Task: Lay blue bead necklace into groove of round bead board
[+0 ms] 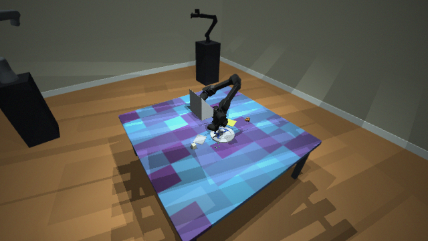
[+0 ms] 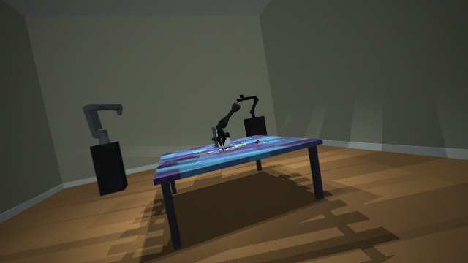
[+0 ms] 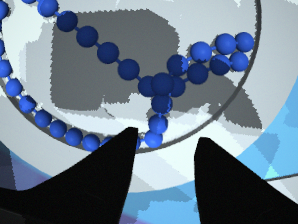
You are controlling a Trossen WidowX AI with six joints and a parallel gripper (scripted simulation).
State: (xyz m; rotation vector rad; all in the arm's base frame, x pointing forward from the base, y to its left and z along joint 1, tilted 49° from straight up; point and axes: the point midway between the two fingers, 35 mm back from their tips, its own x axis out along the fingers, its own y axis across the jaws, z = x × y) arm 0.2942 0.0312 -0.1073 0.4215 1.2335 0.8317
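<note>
Now: gripper tip 3 cm short of the round white bead board, 4 cm to the right of it and 3 cm above it. The rest, counted from my gripper tip: cream cube: 1 cm ahead, 23 cm to the right, 2 cm below; yellow patch: 7 cm behind, 21 cm to the left, 4 cm below; flat grey square: 4 cm behind, 14 cm to the right, 4 cm below.
</note>
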